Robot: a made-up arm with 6 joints. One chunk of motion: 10 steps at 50 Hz.
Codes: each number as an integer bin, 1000 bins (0 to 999) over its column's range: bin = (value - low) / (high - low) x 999, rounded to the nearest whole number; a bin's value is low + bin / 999 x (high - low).
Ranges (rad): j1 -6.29..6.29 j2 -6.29..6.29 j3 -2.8..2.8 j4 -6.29..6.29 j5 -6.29..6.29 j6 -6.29..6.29
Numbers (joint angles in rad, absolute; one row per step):
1: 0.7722 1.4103 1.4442 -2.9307 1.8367 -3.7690
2: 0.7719 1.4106 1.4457 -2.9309 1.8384 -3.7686
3: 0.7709 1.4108 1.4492 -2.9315 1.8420 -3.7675
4: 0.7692 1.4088 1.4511 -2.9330 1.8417 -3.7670
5: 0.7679 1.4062 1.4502 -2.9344 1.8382 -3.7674
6: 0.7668 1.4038 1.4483 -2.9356 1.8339 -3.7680
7: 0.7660 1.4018 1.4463 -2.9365 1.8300 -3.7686
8: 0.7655 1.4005 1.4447 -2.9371 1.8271 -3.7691
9: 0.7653 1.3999 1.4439 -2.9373 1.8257 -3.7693
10: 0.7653 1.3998 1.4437 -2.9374 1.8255 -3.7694
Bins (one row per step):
1: 561 611 757 267 645 200
2: 561 612 757 267 645 200
3: 561 612 758 267 646 200
4: 561 611 758 267 646 200
5: 560 611 758 266 645 200
6: 560 611 758 266 645 200
7: 560 611 758 266 645 200
8: 560 611 757 266 645 200
9: 560 611 757 266 644 200
10: 560 611 757 266 644 200

